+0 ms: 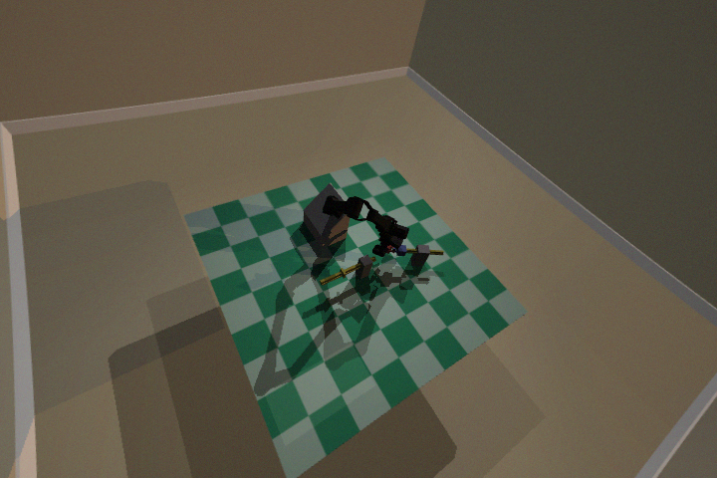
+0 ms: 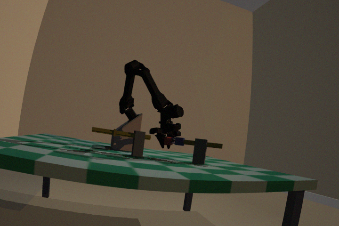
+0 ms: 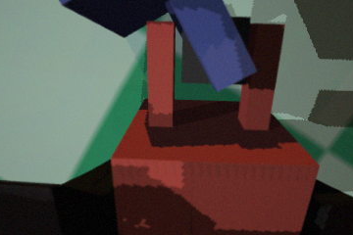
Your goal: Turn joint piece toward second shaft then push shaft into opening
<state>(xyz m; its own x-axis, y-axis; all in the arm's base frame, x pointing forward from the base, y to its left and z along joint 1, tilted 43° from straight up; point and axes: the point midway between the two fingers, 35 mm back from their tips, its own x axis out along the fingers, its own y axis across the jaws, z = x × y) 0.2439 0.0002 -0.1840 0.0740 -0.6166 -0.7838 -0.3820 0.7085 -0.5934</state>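
Now: gripper tip 1 cm short of the red joint piece and 4 cm below it.
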